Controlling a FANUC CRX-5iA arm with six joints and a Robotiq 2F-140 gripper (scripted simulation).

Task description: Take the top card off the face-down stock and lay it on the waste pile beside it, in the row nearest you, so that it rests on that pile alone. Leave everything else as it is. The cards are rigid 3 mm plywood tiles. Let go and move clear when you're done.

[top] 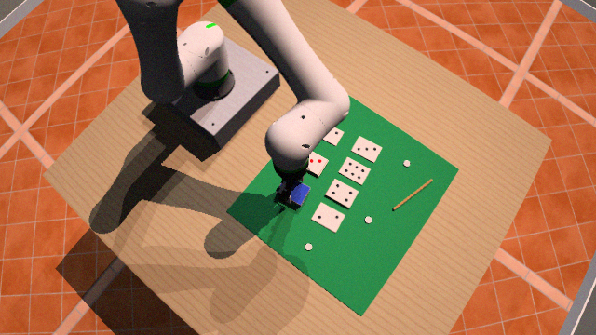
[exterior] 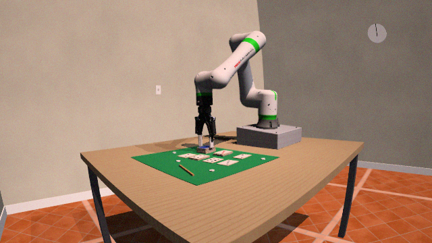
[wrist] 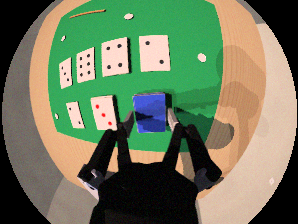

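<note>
Now: the card 3 cm below my hand. Round my hand: wooden stick 36 cm ahead, 18 cm to the left, 5 cm below; green mat 15 cm ahead, 9 cm to the left, 7 cm below.
</note>
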